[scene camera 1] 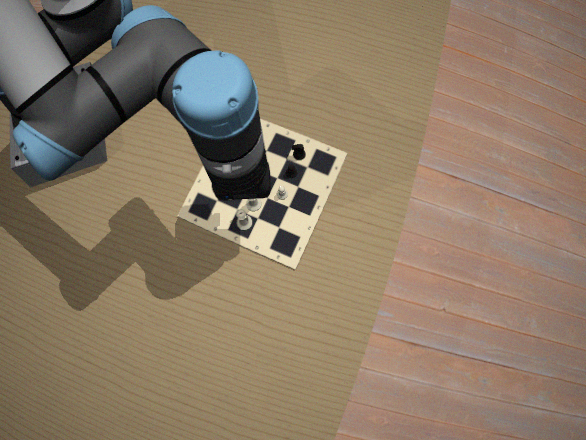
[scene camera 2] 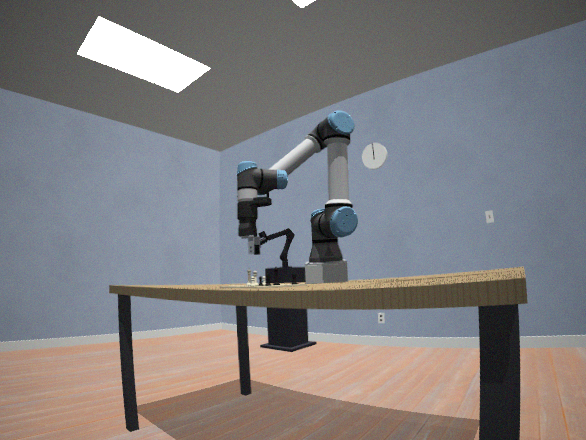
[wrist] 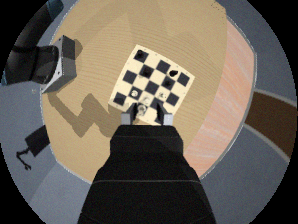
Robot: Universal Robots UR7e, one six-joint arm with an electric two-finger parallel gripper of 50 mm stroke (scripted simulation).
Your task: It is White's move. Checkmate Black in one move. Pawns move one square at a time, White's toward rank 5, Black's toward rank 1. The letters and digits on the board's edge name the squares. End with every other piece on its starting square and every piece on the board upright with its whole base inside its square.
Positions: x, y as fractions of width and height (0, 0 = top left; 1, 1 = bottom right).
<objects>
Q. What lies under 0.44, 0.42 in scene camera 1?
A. My gripper.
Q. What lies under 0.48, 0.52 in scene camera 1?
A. A chessboard.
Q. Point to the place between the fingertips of my gripper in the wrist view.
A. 0.49, 0.48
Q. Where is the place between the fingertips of my gripper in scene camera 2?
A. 0.43, 0.58
</objects>
